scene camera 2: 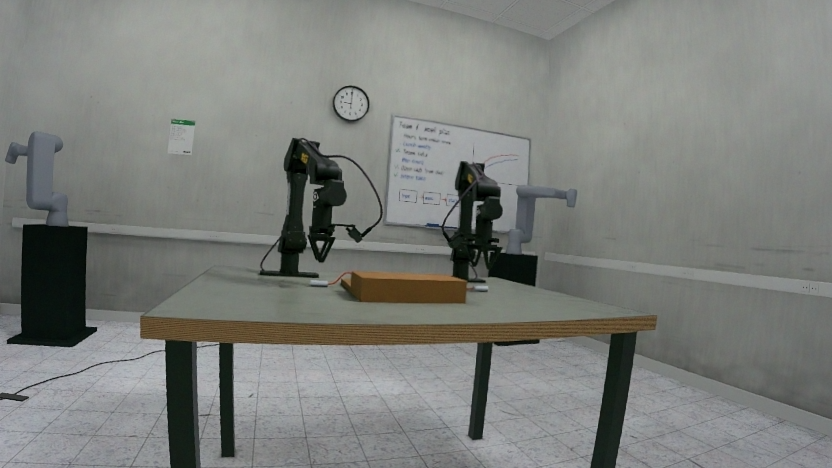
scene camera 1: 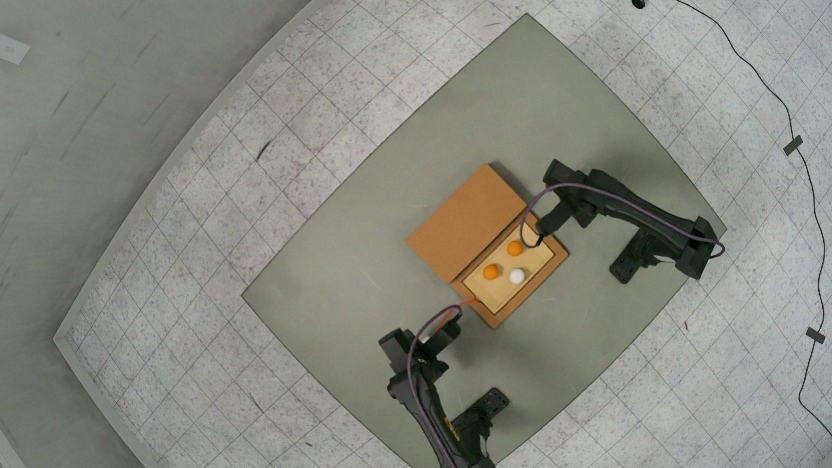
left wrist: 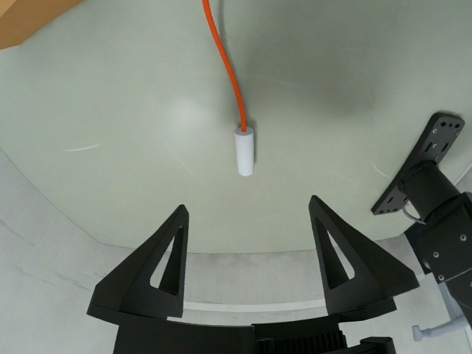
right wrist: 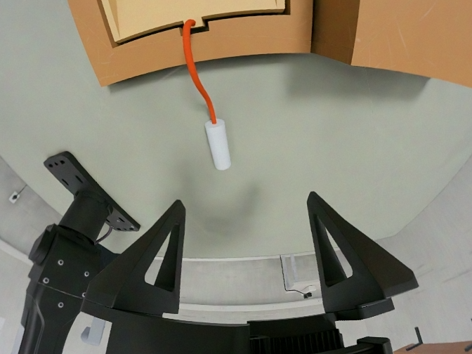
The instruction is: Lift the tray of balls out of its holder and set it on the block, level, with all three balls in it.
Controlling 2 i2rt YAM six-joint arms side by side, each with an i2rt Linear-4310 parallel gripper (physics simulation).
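The tan tray lies in its brown holder beside the higher brown block. Two orange balls and a white ball lie in the tray. Orange cords run from its ends to white handles on the table. My left gripper is open and empty, above and beyond its handle. My right gripper is open and empty, above its handle, which is hidden in scene camera 1.
The grey-green table carries both arm bases. The block stands along one long side of the holder. Grey robots on black stands are behind the table.
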